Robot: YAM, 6 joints.
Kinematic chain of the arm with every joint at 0, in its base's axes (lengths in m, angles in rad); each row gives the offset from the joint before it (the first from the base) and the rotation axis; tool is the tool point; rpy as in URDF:
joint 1: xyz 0 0 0.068 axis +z
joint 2: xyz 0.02 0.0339 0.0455 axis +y
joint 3: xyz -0.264 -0.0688 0 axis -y
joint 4: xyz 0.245 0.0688 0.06 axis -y
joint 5: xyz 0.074 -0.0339 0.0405 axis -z
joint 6: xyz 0.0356 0 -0.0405 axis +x
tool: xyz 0 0 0 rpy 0 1.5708 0
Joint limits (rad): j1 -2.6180..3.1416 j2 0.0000..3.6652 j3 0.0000..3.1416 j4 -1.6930..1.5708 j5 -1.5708..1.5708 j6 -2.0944..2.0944
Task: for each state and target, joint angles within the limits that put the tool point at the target. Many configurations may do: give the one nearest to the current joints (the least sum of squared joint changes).
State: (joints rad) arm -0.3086 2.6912 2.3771 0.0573 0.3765 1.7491
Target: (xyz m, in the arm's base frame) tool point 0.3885 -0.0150 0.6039
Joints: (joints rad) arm -0.0036 2.0186 2.6055 0.0882 0.3922 1.7491
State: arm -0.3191 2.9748 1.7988 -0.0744 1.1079 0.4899
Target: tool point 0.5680 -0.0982 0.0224
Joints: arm -0.1182 2.8627 2.1744 0.0570 1.0318 0.4899
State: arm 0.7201 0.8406 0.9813 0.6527 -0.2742 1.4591
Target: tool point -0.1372 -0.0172 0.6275
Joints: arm 0.2127 0.6818 1.7335 0.7273 -0.3484 1.4591
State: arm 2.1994 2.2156 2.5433 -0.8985 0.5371 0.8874
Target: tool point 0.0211 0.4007 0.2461
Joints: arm 1.5653 2.0729 1.8539 -1.3367 0.5596 0.8874
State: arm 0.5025 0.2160 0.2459 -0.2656 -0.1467 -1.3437
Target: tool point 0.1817 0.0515 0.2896
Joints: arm 0.2590 0.7718 0.6016 -0.0663 -0.0914 -1.3437
